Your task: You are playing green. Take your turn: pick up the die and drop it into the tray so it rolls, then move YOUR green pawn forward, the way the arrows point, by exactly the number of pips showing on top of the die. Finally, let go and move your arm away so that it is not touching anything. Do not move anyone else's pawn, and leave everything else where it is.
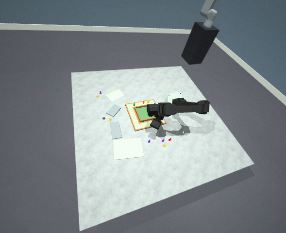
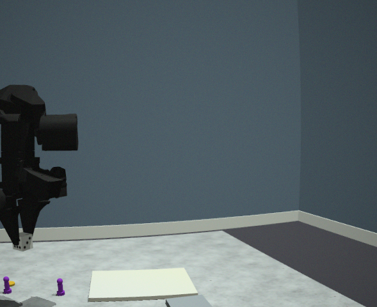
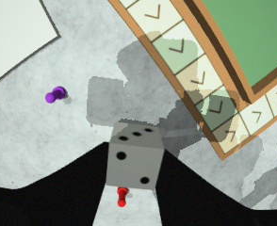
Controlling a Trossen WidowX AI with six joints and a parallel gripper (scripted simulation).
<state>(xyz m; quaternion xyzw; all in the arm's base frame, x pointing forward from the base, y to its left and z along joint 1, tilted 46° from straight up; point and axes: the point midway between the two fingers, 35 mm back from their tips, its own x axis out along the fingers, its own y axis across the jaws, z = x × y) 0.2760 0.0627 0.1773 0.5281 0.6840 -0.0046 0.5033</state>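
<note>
Now: gripper tip 1 cm past the green tray, 19 cm to the left of it and 12 cm above it. The rest, counted from my gripper tip: die: right at my gripper tip; cream sheet: 23 cm ahead, 7 cm to the left, 13 cm below.
</note>
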